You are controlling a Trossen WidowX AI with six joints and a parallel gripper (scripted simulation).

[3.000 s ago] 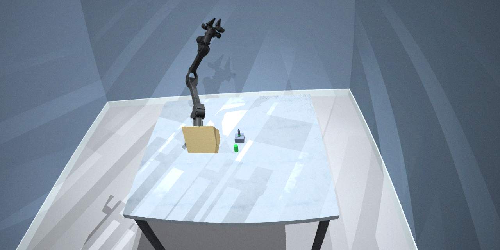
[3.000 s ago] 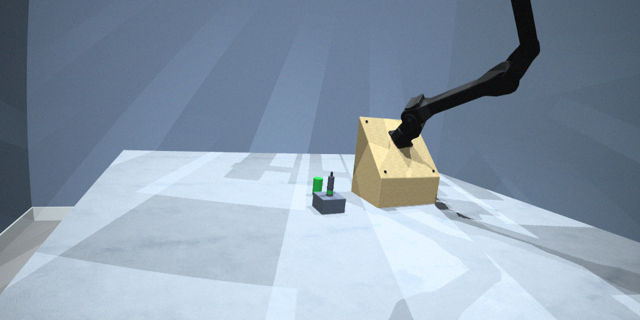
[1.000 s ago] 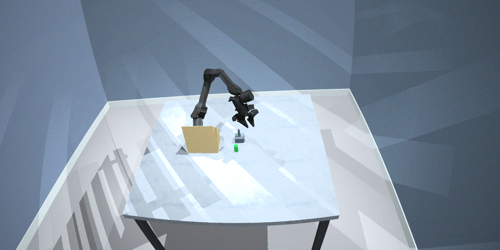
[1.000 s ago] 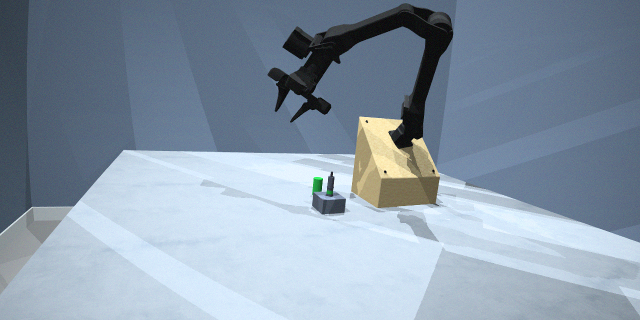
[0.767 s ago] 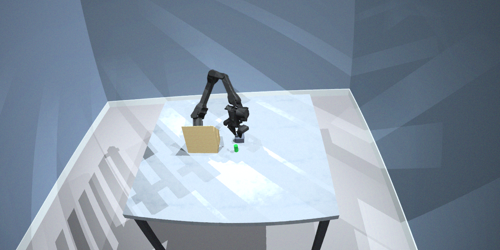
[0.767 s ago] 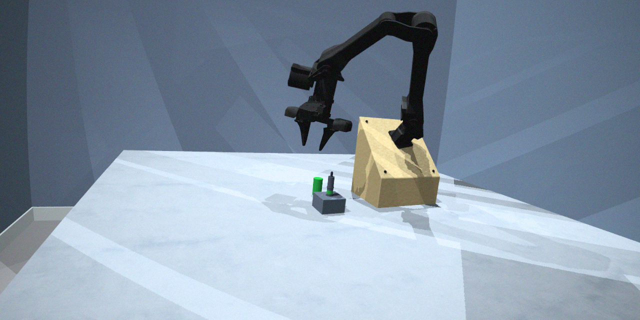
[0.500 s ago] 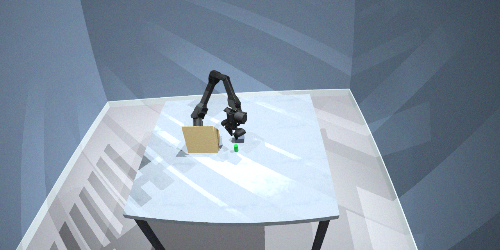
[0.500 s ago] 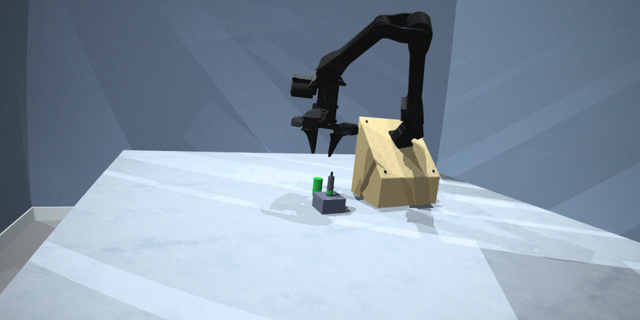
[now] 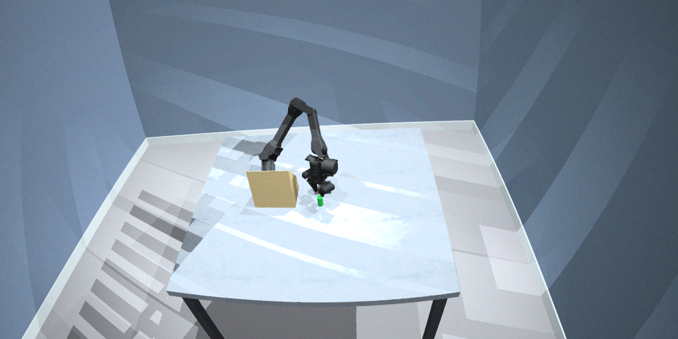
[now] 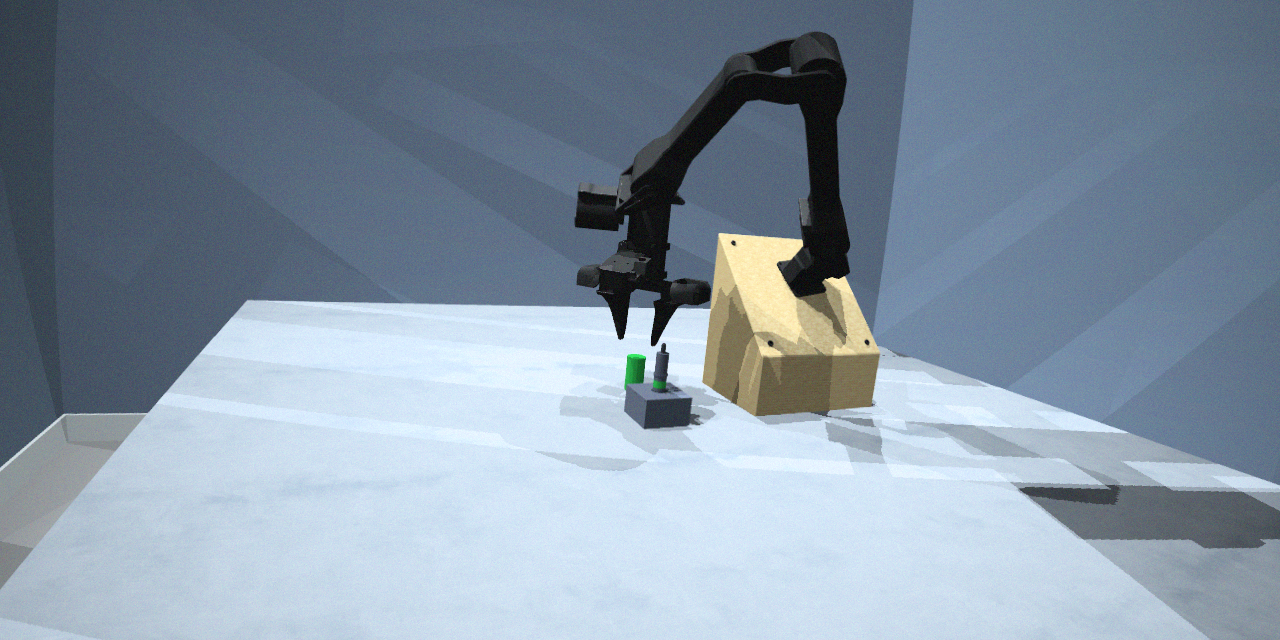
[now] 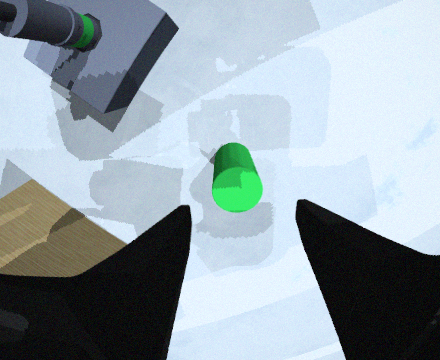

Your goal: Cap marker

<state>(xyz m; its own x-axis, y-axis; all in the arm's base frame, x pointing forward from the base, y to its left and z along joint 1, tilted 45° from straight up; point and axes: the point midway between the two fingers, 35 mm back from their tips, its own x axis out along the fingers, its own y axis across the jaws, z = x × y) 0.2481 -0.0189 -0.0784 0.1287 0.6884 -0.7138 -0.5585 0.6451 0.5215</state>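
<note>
Right now my gripper tip is 40 mm above the green cap. Round my gripper tip: grey holder block: 110 mm to the left, 50 mm below, 30 mm ahead.
</note>
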